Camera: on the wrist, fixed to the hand. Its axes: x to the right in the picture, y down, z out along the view.
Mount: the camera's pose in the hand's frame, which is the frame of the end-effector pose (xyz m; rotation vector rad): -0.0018 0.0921 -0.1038 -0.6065 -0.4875 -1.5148
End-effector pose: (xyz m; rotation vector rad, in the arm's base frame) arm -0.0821 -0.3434 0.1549 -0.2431 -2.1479 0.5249
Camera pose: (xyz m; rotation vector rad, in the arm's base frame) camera 0.0012 -0.2329 0.1657 1.2214 -2.1789 -1.0166
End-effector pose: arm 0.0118 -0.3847 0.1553 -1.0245 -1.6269 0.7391
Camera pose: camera 0.1356 -0.3475 0.1048 0.2686 -2.4731 -0.6190
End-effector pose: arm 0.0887 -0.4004 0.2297 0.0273 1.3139 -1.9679
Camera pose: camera 0.1060 -0.3335 0.1094 1.7328 -1.3504 1.7924
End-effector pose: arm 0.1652 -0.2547 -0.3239 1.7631 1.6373 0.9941
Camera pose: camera 0.1367 -0.2781 -0.1901 0.0717 1.5001 0.1906
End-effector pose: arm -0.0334 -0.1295 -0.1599 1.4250 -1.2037 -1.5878
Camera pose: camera 0.0602 -0.1794 -0.0704 -1.2953 -0.4396 2.5181
